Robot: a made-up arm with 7 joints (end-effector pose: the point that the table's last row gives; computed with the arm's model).
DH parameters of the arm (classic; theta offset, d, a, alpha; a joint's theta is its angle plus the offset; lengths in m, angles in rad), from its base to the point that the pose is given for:
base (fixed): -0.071 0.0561 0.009 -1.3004
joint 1: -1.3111 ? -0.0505 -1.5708
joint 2: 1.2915 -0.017 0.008 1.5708
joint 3: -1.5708 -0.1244 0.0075 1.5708
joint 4: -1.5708 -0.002 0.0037 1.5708
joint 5: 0 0.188 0.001 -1.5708
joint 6: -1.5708 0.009 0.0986 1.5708
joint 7: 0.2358 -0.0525 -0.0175 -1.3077
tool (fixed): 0.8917 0.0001 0 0
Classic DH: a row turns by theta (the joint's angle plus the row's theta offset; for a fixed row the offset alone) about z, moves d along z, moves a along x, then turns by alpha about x.
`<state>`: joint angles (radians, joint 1 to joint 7).
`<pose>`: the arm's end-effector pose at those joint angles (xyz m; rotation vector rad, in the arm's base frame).
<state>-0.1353 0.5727 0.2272 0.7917 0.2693 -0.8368 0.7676</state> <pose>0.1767 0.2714 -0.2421 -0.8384 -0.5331 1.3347</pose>
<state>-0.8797 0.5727 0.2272 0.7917 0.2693 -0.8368 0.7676</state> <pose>0.3792 0.2044 -0.0529 -1.3811 -0.9419 0.8432</pose>
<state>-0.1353 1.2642 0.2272 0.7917 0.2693 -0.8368 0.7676</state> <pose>0.2022 0.3868 -0.0662 -0.3050 -0.8982 0.9644</pose>
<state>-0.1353 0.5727 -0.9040 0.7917 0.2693 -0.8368 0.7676</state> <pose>0.0668 0.1001 -0.3417 -0.5790 0.3902 0.6571</pose>
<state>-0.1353 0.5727 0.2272 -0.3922 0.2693 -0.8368 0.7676</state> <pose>0.2395 0.1051 0.0252 -1.3735 -0.9908 0.2217</pose>
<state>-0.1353 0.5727 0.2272 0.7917 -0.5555 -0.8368 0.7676</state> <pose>0.1743 0.2913 -0.2281 -1.4973 -0.7489 1.8030</pose>
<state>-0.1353 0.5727 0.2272 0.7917 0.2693 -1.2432 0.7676</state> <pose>0.1917 0.2439 -0.2145 -1.1019 -0.6015 0.9732</pose>
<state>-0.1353 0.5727 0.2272 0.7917 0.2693 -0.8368 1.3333</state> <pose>0.1858 0.2691 -0.2448 -1.0118 -1.0678 1.5375</pose>
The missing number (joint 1, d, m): 0.0798
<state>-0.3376 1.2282 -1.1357 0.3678 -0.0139 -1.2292 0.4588</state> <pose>0.1370 0.1498 -0.2520 -0.5784 0.4873 0.1111</pose>
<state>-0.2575 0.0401 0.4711 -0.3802 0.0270 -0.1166 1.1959</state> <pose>0.2577 0.1847 -0.0278 -1.9259 -1.1328 1.6996</pose>
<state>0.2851 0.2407 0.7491 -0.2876 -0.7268 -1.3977 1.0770</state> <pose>0.0989 0.2671 0.0286 -2.3711 -1.8503 0.5978</pose>
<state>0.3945 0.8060 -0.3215 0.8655 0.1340 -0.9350 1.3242</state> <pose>-0.0560 0.2671 -0.2885 -0.4283 -0.3629 1.5108</pose>
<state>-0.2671 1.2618 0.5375 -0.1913 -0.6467 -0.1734 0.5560</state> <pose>0.2578 0.2033 0.1024 -1.3397 -0.8089 0.7342</pose>
